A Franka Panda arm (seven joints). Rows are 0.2 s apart.
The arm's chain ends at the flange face. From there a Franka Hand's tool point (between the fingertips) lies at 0.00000 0.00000 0.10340 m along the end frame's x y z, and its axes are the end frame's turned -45 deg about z.
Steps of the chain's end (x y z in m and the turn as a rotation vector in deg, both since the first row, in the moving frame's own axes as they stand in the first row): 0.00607, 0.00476, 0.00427, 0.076, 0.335, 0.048; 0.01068, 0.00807, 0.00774, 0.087, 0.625, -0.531; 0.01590, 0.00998, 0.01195, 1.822, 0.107, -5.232; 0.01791, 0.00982, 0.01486, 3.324, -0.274, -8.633
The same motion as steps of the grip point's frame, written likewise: 0.00145, 0.00799, 0.00427, -0.183, 0.291, 0.048; 0.00276, 0.01394, 0.00773, -0.380, 0.503, -0.531; 0.00654, 0.01600, 0.01190, 1.213, 1.364, -5.232; 0.00925, 0.01474, 0.01469, 2.544, 2.157, -8.633
